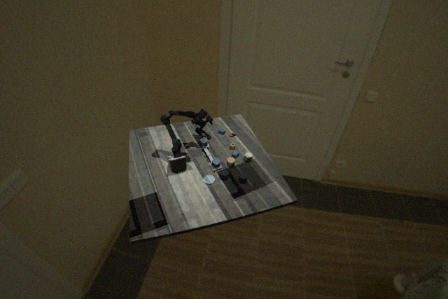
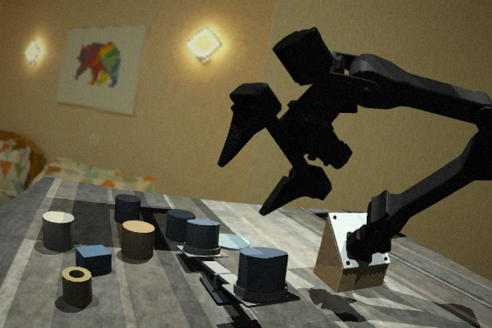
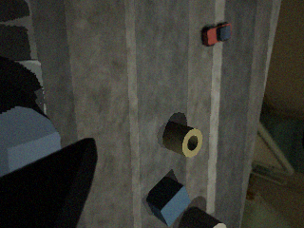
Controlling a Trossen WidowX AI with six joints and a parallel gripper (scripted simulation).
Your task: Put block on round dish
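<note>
The grey block is 3 cm ahead of my gripper tip, 27 cm to the right of it and 19 cm below it. From my gripper tip the other things lie so: balance beam 1 cm behind, 15 cm to the right, 19 cm below; then pale round dish 5 cm behind, 41 cm to the right, 23 cm below; then balance 1 cm behind, 15 cm to the right, 21 cm below.
</note>
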